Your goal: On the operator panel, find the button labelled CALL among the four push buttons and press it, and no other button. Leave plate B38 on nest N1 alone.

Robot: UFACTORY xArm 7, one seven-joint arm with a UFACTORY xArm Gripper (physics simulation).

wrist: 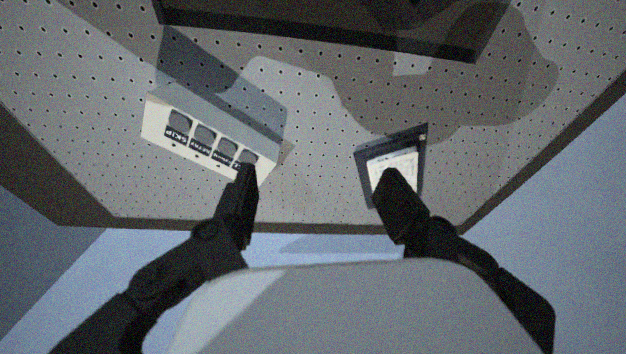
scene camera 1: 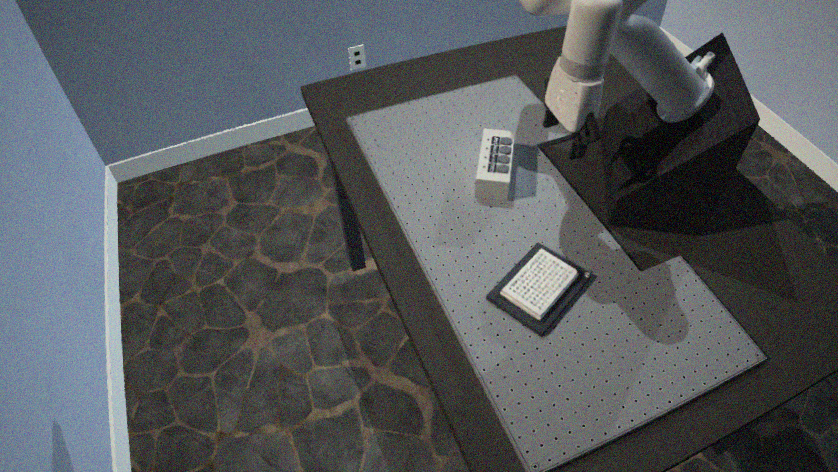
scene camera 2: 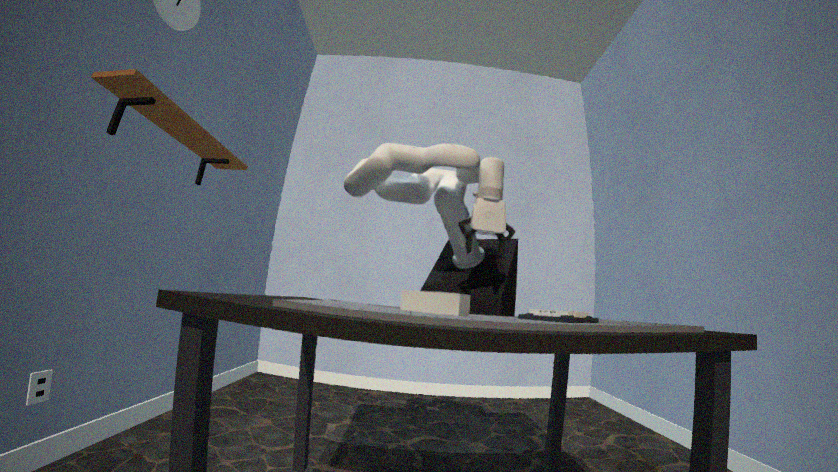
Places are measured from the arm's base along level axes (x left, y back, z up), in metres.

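Pixels of known places: gripper, between the fingertips: [wrist: 320, 181] [scene camera 1: 562, 141] [scene camera 2: 484, 254]; arm's base, origin of its link: [scene camera 1: 685, 97] [scene camera 2: 468, 257].
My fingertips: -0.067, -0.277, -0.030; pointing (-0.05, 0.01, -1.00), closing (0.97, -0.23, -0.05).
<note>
Ahead of a thing's pixels: the offset from my fingertips to its top centre, as dx, dy, dz. Level surfaces: height alone.
The white operator panel {-0.144, -0.028, -0.117} [scene camera 1: 484, 175] [scene camera 2: 435, 302] [wrist: 154, 120] has four round dark buttons in a row. In the wrist view the labels SKIP and, less clearly, RETRY show at the left; the third is blurred. The button at the end nearest the plate {-0.100, -0.047, -0.117} [scene camera 1: 503, 168] [wrist: 248, 155] has its label mostly hidden by a fingertip. My gripper [scene camera 1: 565, 133] [scene camera 2: 488, 237] [wrist: 320, 181] is open and empty, high above the table, to the right of the panel in scene camera 1. Plate B38 {+0.143, -0.159, -0.147} [scene camera 1: 539, 284] [wrist: 394, 161] lies on the dark nest N1 [scene camera 1: 540, 327] [wrist: 361, 171].
The panel and nest stand on a grey perforated board {dz -0.173} [scene camera 1: 445, 281] [wrist: 310, 200] on a dark table [scene camera 1: 410, 328] [scene camera 2: 469, 341]. The black robot pedestal [scene camera 1: 727, 87] [scene camera 2: 504, 275] rises behind. A wooden wall shelf [scene camera 2: 175, 123] hangs at the left in scene camera 2.
</note>
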